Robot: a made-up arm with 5 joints.
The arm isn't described. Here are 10 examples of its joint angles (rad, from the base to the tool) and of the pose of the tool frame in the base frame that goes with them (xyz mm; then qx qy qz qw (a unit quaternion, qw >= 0)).
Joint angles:
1: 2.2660 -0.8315 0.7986 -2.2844 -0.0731
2: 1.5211 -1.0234 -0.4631 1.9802 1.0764
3: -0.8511 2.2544 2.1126 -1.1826 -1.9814
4: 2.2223 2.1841 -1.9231 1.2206 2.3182
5: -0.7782 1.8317 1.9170 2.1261 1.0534
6: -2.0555 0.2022 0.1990 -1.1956 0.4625
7: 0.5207 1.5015 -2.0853 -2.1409 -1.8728
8: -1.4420 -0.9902 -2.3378 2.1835 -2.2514
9: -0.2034 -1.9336 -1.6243 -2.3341 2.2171
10: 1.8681 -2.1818 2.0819 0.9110 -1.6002
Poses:
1: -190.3 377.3 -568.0 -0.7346 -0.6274 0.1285 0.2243
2: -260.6 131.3 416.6 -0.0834 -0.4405 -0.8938 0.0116
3: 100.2 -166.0 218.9 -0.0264 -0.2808 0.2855 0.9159
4: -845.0 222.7 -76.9 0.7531 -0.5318 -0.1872 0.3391
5: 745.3 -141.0 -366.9 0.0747 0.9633 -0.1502 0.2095
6: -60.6 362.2 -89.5 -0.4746 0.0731 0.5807 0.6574
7: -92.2 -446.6 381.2 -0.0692 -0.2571 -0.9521 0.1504
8: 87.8 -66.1 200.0 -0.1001 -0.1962 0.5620 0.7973
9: -87.9 3.9 -7.1 0.2934 -0.8708 -0.3875 0.0743
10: -597.4 -71.8 379.5 0.2994 -0.0280 0.8006 0.5183
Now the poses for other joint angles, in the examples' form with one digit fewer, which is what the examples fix.
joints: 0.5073 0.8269 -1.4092 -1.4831 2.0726
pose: 201 -290 165 0.012 0.359 -0.529 0.769
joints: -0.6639 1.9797 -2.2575 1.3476 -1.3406
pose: 217 -263 -478 -0.669 0.687 -0.118 0.258
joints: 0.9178 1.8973 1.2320 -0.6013 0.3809
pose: 21 -317 314 -0.307 -0.427 -0.830 0.187
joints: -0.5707 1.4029 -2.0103 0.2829 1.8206
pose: 620 -647 161 0.634 0.519 0.155 0.552
